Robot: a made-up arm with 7 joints. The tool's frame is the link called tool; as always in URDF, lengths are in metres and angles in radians. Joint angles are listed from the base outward. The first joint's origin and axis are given. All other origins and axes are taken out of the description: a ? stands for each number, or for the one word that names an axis. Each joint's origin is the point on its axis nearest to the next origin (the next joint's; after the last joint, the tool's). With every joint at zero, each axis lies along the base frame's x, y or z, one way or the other. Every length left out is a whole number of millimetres.
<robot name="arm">
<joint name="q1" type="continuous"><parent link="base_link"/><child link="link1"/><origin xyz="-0.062 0 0.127" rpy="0 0 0"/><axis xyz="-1 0 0"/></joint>
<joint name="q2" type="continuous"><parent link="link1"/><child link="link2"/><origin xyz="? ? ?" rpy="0 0 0"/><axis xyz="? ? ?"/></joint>
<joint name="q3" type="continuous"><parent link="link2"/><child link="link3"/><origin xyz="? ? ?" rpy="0 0 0"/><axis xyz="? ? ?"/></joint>
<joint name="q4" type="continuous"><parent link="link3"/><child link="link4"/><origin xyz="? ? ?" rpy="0 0 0"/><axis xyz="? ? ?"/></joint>
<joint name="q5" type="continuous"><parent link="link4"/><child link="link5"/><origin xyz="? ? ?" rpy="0 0 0"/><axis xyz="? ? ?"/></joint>
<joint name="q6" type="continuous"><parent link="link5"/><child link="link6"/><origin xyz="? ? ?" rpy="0 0 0"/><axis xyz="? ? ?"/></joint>
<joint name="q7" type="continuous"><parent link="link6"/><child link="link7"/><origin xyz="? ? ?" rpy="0 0 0"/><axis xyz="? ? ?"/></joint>
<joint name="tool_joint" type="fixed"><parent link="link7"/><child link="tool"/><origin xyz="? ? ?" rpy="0 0 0"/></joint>
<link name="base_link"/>
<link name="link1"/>
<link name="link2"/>
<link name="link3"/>
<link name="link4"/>
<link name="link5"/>
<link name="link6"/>
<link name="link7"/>
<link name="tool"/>
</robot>
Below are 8 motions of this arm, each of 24 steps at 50 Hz.
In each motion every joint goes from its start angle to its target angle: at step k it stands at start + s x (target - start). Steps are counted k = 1, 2, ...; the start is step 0. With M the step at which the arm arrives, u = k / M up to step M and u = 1 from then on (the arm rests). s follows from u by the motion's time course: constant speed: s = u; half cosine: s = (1 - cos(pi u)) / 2; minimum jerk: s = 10 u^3 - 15 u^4 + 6 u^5.
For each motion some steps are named. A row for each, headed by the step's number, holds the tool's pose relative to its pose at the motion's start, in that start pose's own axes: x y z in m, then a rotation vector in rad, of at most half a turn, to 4 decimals.
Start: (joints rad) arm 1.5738 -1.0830 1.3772 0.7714 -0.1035 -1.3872 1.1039
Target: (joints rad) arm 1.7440 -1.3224 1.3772 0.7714 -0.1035 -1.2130 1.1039
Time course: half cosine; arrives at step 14
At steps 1, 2, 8, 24:
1: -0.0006 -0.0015 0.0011 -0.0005 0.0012 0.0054
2: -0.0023 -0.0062 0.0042 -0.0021 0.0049 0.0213
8: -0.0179 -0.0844 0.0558 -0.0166 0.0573 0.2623
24: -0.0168 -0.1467 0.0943 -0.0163 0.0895 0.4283

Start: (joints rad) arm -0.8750 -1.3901 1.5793 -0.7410 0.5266 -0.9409 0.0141
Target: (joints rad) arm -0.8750 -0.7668 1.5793 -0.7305 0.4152 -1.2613 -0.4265
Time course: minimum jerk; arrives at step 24
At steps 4, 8, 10, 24:
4: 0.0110 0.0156 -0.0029 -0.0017 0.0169 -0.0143
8: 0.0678 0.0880 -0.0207 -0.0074 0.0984 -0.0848
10: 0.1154 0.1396 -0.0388 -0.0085 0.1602 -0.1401
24: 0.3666 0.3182 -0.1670 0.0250 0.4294 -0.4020

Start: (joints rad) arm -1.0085 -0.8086 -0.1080 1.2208 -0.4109 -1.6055 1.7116
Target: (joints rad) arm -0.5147 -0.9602 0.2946 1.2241 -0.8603 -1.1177 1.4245
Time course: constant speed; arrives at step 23
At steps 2, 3, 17, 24:
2: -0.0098 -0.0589 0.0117 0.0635 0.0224 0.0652
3: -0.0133 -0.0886 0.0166 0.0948 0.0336 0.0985
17: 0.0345 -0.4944 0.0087 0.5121 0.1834 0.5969
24: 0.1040 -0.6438 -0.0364 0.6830 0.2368 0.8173

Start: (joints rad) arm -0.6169 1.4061 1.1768 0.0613 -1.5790 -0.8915 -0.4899
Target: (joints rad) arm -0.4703 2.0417 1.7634 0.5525 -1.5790 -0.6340 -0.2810
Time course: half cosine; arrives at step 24
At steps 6, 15, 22, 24:
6: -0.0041 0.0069 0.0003 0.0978 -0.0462 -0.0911
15: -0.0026 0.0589 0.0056 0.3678 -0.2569 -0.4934
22: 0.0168 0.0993 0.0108 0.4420 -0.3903 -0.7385
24: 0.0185 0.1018 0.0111 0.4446 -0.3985 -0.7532

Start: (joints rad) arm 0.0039 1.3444 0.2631 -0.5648 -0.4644 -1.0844 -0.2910
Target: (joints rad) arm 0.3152 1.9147 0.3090 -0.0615 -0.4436 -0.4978 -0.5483
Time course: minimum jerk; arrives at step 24
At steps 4, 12, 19, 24:
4: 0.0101 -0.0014 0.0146 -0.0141 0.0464 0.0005
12: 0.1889 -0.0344 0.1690 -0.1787 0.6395 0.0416
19: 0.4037 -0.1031 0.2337 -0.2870 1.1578 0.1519
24: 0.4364 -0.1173 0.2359 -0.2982 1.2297 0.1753

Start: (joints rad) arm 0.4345 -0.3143 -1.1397 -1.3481 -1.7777 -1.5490 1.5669
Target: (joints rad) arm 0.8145 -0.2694 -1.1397 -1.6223 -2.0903 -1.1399 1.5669
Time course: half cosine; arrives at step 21
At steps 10, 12, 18, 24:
10: 0.0348 -0.2293 -0.0673 0.3181 -0.0044 0.3524
12: 0.0561 -0.2965 -0.1065 0.4210 -0.0180 0.4638
18: 0.1208 -0.4279 -0.2246 0.6562 -0.0711 0.7129
24: 0.1319 -0.4440 -0.2447 0.6906 -0.0815 0.7485

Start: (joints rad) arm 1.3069 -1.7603 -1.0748 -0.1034 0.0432 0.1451 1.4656
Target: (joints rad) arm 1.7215 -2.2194 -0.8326 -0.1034 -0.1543 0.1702 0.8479
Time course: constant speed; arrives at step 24
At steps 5, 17, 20, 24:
5: 0.0330 0.0995 0.0141 -0.1043 0.1530 -0.0824
17: 0.1229 0.3229 -0.0083 -0.3192 0.5012 -0.3505
20: 0.1468 0.3724 -0.0250 -0.3631 0.5828 -0.4324
24: 0.1789 0.4332 -0.0531 -0.4144 0.6875 -0.5501

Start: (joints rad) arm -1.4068 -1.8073 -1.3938 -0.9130 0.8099 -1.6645 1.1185
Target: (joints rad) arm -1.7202 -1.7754 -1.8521 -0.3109 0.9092 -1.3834 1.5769
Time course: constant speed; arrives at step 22
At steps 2, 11, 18, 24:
2: -0.0030 -0.0152 0.0171 -0.0225 -0.0059 0.1078
11: 0.0043 -0.0935 0.0863 -0.0702 -0.0529 0.6124
18: 0.0386 -0.1608 0.1310 -0.0418 -0.1027 1.0179
24: 0.0708 -0.1983 0.1523 0.0014 -0.1320 1.2510

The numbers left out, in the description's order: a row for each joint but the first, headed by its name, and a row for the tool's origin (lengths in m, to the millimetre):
q2: xyz 0 0.237 -0.016, axis 0 0 1
q3: xyz -0.109 -0.196 0, axis 1 0 0
q4: xyz 0 -0.277 0.27, axis 0 0 1
q5: xyz 0.016 0.153 0, axis 0 1 0
q6: xyz -0.547 0 0.024, axis -1 0 0
q7: xyz 0 0.035 -0.035, axis 0 -1 0
tool: xyz -0.022 0 0.21

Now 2 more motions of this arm.
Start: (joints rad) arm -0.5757 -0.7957 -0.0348 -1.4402 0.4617 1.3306 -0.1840
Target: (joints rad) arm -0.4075 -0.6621 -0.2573 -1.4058 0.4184 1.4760 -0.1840
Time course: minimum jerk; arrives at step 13
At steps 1, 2, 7, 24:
1: -0.0006 0.0008 -0.0005 -0.0003 -0.0011 -0.0015
2: -0.0042 0.0054 -0.0037 -0.0023 -0.0077 -0.0104
7: -0.0661 0.1161 -0.0768 -0.0418 -0.1434 -0.2172
24: -0.0906 0.2114 -0.1345 -0.0656 -0.2349 -0.3913

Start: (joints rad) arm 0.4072 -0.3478 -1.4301 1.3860 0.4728 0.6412 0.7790
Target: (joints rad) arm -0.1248 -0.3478 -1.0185 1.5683 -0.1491 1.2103 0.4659
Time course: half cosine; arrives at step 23
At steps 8, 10, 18, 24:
8: -0.2612 0.1600 -0.2469 -0.2313 -0.2960 -0.0427
10: -0.3418 0.2355 -0.3945 -0.3467 -0.4269 -0.0915
18: -0.3506 0.4786 -1.0085 -0.7583 -0.8620 -0.4566
24: -0.2887 0.5177 -1.1354 -0.8342 -0.9462 -0.5798

